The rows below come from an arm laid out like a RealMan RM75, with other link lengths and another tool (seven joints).
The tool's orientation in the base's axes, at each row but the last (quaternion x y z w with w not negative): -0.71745, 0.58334, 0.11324, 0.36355; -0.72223, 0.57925, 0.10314, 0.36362; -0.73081, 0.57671, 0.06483, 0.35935; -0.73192, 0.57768, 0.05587, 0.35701; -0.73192, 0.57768, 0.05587, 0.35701
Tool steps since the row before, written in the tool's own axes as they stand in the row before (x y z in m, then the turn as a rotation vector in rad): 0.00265, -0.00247, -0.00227, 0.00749, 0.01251, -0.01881; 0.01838, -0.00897, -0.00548, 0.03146, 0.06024, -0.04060; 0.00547, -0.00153, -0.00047, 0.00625, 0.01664, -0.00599; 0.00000, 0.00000, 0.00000, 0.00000, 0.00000, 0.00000; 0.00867, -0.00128, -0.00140, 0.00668, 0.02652, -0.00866
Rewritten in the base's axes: 0.00246, -0.00335, 0.00102, -0.01422, -0.01864, 0.00409; 0.01234, -0.01695, -0.00293, -0.05630, -0.05402, -0.01338; 0.00300, -0.00452, -0.00175, -0.01468, -0.00984, -0.00629; 0.00000, 0.00000, 0.00000, 0.00000, 0.00000, 0.00000; 0.00350, -0.00771, -0.00266, -0.02417, -0.01253, -0.00905
